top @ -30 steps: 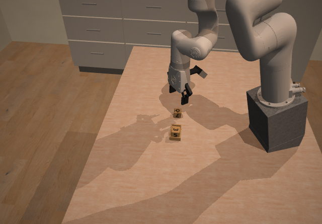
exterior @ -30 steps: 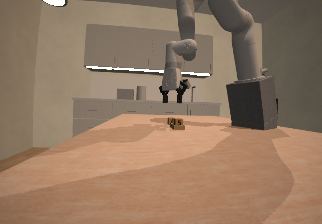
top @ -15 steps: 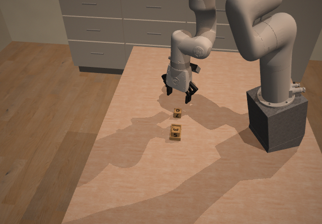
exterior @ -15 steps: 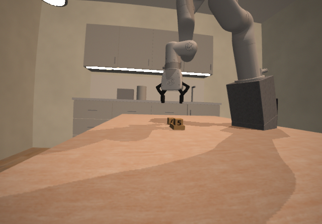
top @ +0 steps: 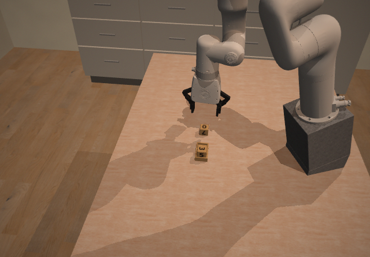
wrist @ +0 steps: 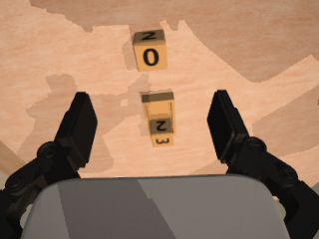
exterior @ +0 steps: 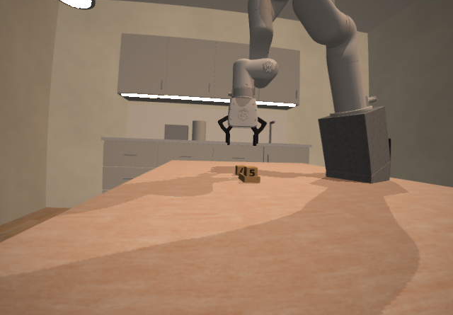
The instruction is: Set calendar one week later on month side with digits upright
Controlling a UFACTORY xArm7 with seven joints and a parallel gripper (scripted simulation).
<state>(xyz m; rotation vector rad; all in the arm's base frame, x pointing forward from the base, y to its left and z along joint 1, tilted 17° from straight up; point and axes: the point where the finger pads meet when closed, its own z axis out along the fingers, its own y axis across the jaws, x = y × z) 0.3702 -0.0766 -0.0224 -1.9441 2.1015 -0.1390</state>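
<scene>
The wooden cube is 100 mm below my hand.
</scene>
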